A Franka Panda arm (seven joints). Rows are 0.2 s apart.
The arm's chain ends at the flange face. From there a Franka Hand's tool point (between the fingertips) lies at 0.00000 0.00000 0.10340 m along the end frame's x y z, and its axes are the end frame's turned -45 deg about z.
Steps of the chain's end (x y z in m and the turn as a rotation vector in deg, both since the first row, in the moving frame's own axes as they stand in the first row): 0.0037 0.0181 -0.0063 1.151 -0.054 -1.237; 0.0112 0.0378 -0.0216 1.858 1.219 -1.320; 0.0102 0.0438 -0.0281 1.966 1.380 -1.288; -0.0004 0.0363 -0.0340 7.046 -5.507 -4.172
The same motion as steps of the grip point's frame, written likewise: -0.0088 0.0139 -0.0063 0.852 0.776 -1.237; -0.0149 0.0338 -0.0217 0.452 2.176 -1.320; -0.0195 0.0374 -0.0282 0.414 2.366 -1.288; -0.0246 0.0094 -0.0353 8.876 1.088 -4.172
